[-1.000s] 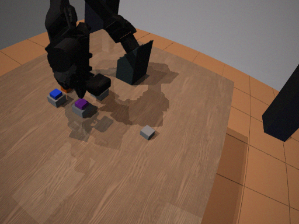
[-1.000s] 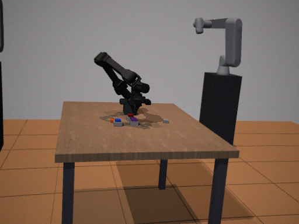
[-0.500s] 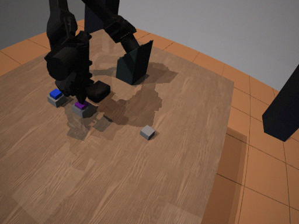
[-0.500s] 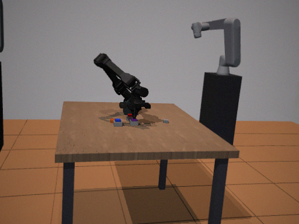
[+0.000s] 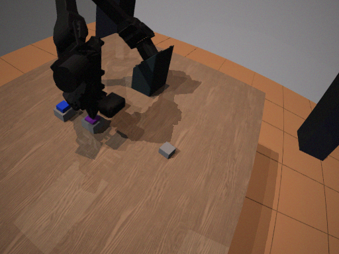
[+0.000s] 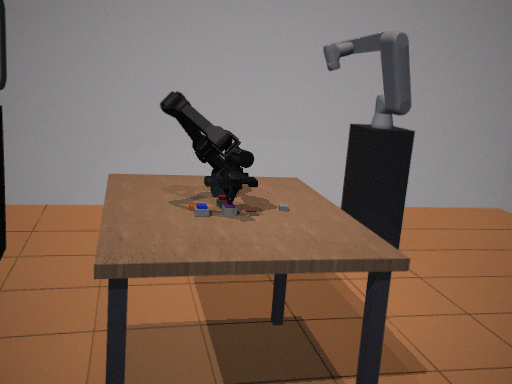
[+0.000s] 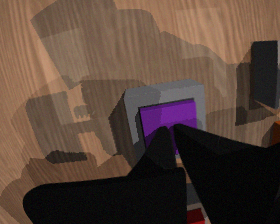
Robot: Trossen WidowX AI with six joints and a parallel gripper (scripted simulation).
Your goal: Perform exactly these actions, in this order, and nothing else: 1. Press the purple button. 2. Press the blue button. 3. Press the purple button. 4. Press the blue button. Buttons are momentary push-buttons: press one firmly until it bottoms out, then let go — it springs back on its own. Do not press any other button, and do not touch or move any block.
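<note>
Right now my gripper tip is 10 mm above the purple button. From my gripper tip the other things lie so: red button 100 mm behind; then blue button 110 mm to the right, 20 mm ahead; then small orange block 120 mm to the right, 50 mm behind, 20 mm below.
</note>
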